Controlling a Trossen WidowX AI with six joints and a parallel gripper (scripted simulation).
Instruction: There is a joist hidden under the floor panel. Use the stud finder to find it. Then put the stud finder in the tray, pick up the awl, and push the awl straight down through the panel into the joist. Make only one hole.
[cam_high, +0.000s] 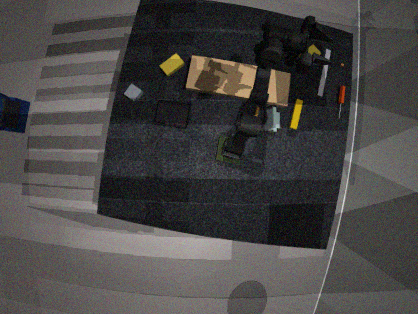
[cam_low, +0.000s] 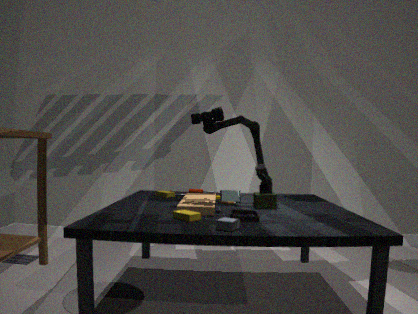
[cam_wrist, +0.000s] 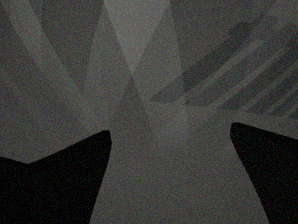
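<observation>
Right now my gripper tip is 48 cm above the dark grey stud finder and 12 cm past it. Round my gripper tip: white bar: 51 cm below, 24 cm ahead, 22 cm to the right; yellow bar: 50 cm below, 11 cm to the right, 6 cm behind; awl: 50 cm below, 17 cm behind, 9 cm to the left.
</observation>
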